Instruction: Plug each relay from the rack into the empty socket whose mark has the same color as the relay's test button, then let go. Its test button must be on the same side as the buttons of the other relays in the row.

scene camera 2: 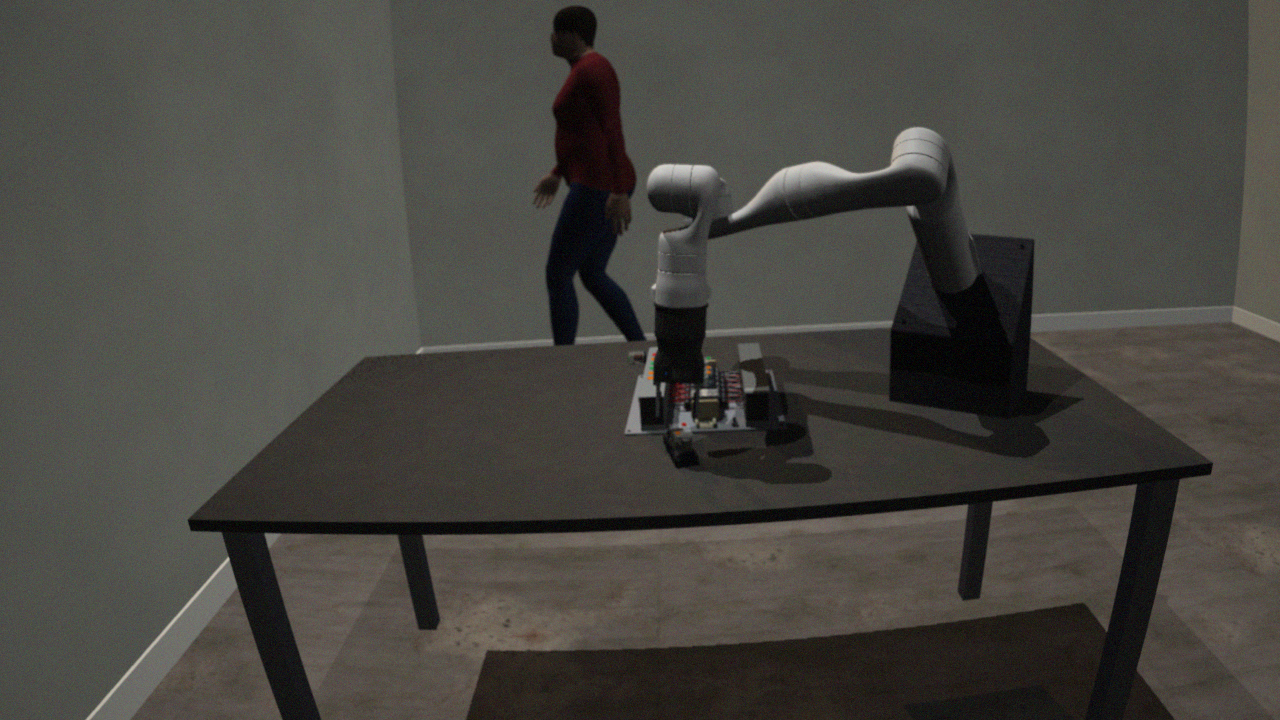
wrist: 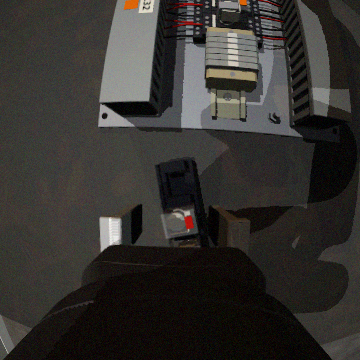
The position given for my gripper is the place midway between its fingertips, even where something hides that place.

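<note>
There's my gripper (scene camera 2: 676, 415), and the wrist view shows my gripper (wrist: 174, 218) too. A panel plate (scene camera 2: 676, 414) is there as well, and in the wrist view I see the panel plate (wrist: 185, 102) again. I can also see a black relay rack (wrist: 176, 183) and a beige terminal block (wrist: 220, 78).
</note>
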